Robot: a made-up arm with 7 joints. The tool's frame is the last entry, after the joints.
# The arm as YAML. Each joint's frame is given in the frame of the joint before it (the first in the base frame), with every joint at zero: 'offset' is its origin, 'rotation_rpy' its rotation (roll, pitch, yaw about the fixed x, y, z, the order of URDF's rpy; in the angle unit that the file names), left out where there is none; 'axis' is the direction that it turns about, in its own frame. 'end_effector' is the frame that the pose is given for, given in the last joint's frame.
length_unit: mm
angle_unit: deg
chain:
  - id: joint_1
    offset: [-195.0, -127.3, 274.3]
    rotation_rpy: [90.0, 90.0, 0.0]
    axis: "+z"
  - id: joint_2
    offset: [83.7, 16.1, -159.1]
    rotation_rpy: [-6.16, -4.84, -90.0]
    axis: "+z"
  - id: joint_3
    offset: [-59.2, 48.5, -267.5]
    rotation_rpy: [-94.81, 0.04, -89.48]
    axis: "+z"
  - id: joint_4
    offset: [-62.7, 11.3, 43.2]
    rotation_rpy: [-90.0, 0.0, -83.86]
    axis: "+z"
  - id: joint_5
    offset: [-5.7, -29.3, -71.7]
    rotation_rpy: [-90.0, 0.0, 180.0]
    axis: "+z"
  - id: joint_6
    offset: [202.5, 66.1, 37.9]
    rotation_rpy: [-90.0, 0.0, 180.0]
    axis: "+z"
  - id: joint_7
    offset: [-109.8, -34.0, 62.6]
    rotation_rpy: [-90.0, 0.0, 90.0]
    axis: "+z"
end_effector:
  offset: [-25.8, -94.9, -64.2]
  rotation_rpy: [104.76, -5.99, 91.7]
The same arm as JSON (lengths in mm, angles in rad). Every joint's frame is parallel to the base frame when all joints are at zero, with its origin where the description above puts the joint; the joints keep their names.
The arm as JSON. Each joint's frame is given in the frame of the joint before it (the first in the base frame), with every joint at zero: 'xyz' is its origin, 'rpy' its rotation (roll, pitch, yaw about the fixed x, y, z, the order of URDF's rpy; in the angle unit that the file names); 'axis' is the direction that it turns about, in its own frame. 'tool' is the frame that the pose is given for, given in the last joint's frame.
{"units": {"length": "mm", "angle": "rad"}, "joints": [{"name": "joint_1", "type": "revolute", "origin": {"xyz": [-195.0, -127.3, 274.3], "rpy": [0.0, 0.0, 0.0]}, "axis": "-y"}, {"name": "joint_2", "type": "revolute", "origin": {"xyz": [16.1, 159.1, -83.7], "rpy": [0.0, 0.0, 0.0]}, "axis": [0.083898, -0.990681, -0.107298]}, {"name": "joint_3", "type": "revolute", "origin": {"xyz": [36.1, 275.2, -19.5], "rpy": [0.0, 0.0, 0.0]}, "axis": [-1.0, 0.0, -0.0001]}, {"name": "joint_4", "type": "revolute", "origin": {"xyz": [-43.2, 17.9, -61.1], "rpy": [0.0, 0.0, 0.0]}, "axis": [-0.0001, 0.0, 1.0]}, {"name": "joint_5", "type": "revolute", "origin": {"xyz": [-29.3, 5.7, -71.7], "rpy": [0.0, 0.0, 0.0]}, "axis": [-1.0, 0.0, -0.0001]}, {"name": "joint_6", "type": "revolute", "origin": {"xyz": [-37.9, 202.5, -66.1], "rpy": [0.0, 0.0, 0.0]}, "axis": [-0.0001, 0.0, 1.0]}, {"name": "joint_7", "type": "revolute", "origin": {"xyz": [-34.0, 109.8, 62.6], "rpy": [0.0, 0.0, 0.0]}, "axis": "+y"}], "tool": {"origin": {"xyz": [-25.8, -64.2, 94.9], "rpy": [2.105, 1.4621, 1.8458]}}}
